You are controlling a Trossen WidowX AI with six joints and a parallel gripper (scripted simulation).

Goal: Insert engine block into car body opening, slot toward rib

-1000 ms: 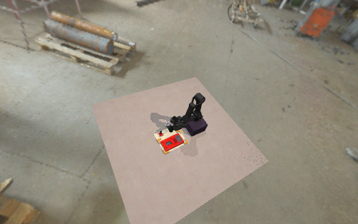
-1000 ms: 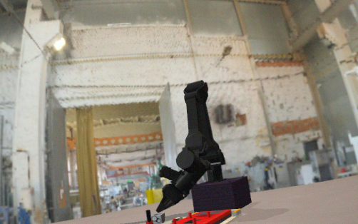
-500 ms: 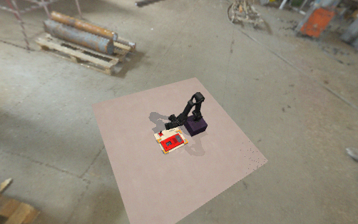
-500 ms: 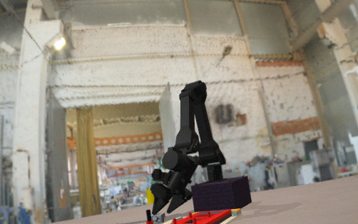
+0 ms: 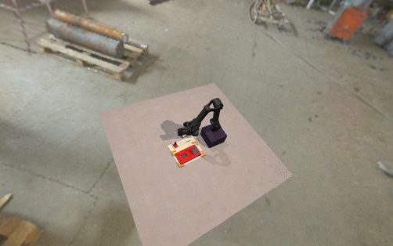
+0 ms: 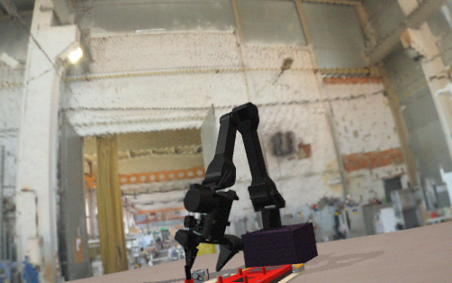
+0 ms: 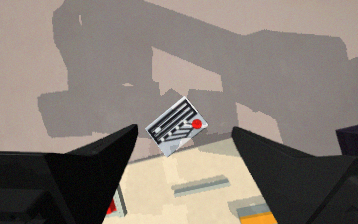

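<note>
Now: gripper tip 1 cm to the left of the engine block, 1 cm short of it and 1 cm above it.
</note>
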